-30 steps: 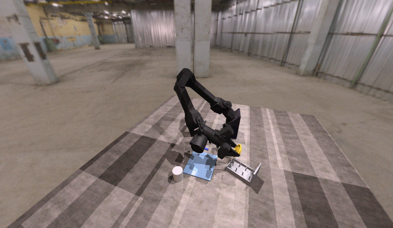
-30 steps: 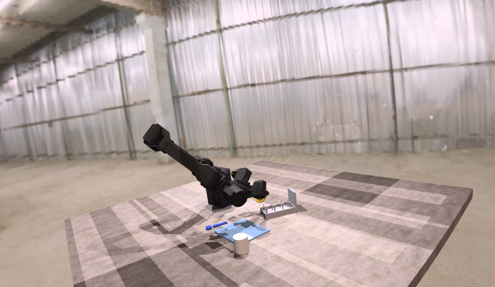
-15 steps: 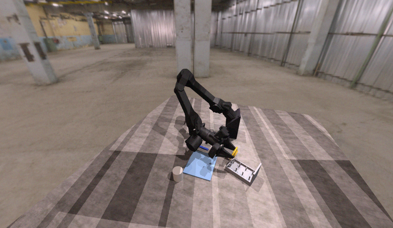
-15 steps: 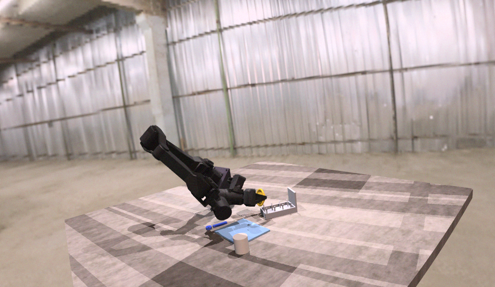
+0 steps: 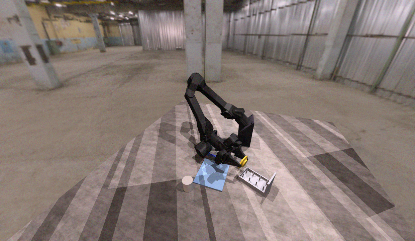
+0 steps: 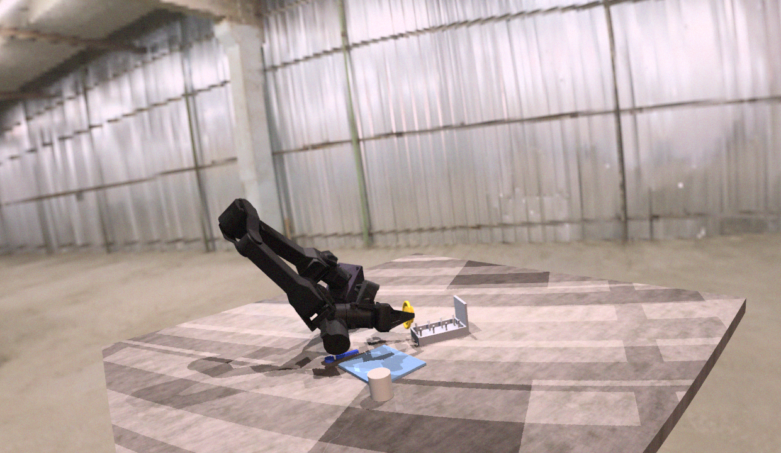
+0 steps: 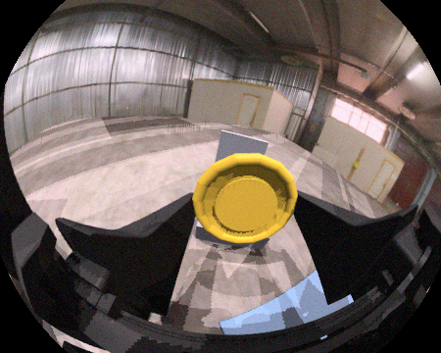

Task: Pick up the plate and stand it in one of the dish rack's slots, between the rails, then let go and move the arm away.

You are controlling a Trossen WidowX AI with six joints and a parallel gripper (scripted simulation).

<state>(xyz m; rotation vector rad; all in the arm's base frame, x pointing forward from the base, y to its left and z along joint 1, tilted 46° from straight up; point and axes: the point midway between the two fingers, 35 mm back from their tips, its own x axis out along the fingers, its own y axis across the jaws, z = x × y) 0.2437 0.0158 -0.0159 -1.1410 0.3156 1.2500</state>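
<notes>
Right now my gripper tip is 3 cm short of the grey dish rack, 6 cm to the right of it and 4 cm above it. The rest, counted from my gripper tip: beige cup: 17 cm ahead, 19 cm to the right, 4 cm below; then yellow plate: 1 cm to the right; then small blue utensil: 5 cm behind, 18 cm to the right, 6 cm below.
</notes>
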